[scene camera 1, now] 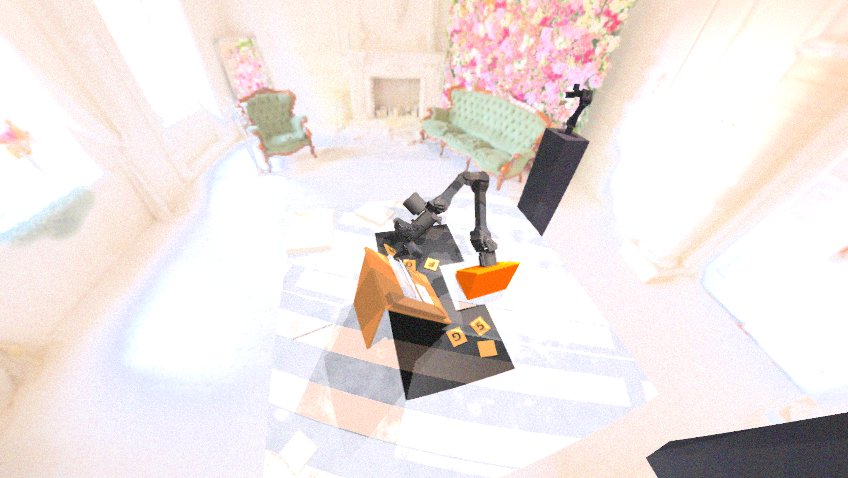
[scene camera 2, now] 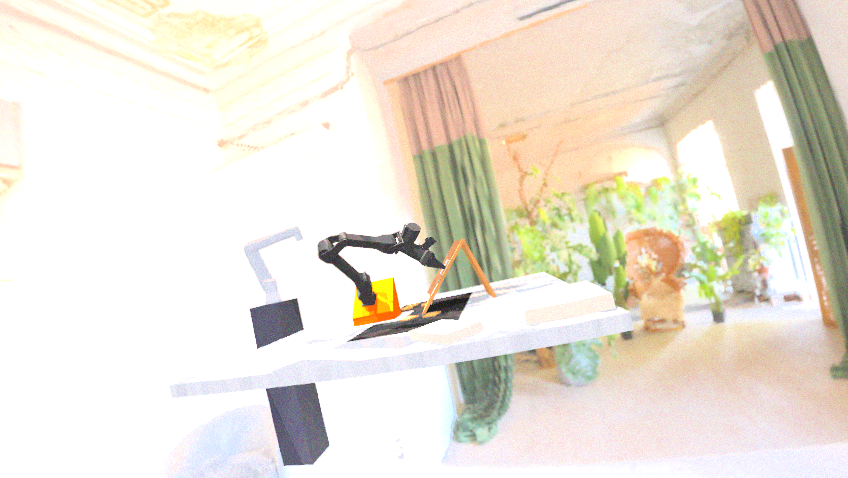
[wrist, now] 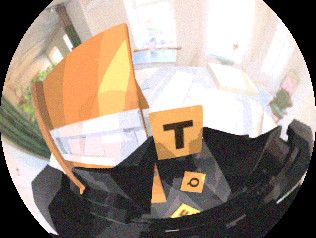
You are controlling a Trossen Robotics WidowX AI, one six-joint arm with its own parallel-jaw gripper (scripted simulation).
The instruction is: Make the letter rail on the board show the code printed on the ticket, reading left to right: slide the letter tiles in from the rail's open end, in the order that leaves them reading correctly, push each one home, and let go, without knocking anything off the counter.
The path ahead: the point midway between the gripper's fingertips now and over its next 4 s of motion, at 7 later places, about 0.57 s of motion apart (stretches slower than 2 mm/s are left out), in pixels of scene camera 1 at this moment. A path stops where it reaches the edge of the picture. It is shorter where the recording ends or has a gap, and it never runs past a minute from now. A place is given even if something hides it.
My gripper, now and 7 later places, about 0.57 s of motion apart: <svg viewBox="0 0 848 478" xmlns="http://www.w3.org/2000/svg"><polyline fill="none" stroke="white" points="391,251 392,253 393,255 393,257 394,258 395,260 395,261 396,263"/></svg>
